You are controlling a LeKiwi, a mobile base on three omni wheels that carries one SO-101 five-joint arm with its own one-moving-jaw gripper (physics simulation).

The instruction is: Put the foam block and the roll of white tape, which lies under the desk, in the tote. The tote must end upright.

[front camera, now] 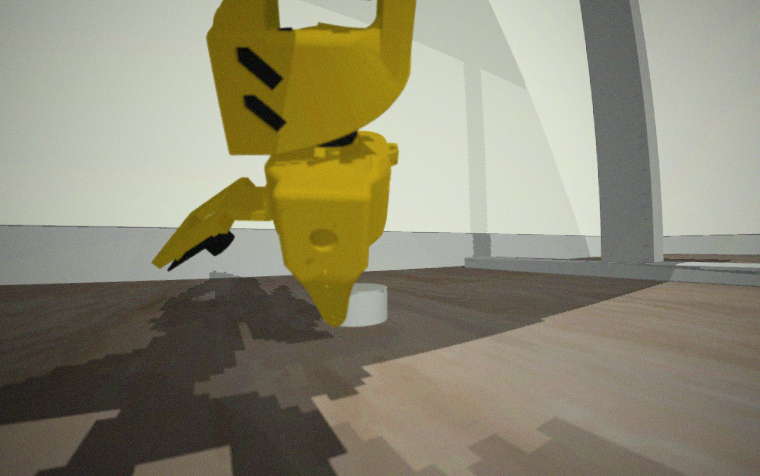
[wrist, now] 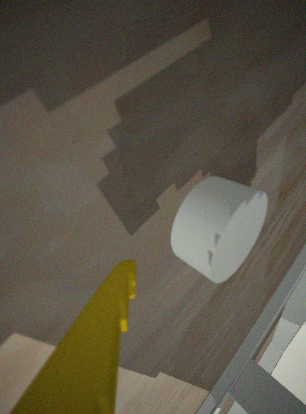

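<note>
The roll of white tape lies flat on the shaded floor. In the front view its left part is hidden behind the fixed jaw's tip. My gripper is open and empty, its moving jaw swung far out to the left. In the wrist view the notched fixed jaw shows at the lower left, with the tape beyond it, up and to the right, apart from the tip. The moving jaw is out of the wrist picture. The foam block and the tote do not show in either view.
A grey desk leg rises at the right of the front view from a low grey foot bar. In the wrist view the bar runs along the lower right, beyond the tape. A pale wall stands behind.
</note>
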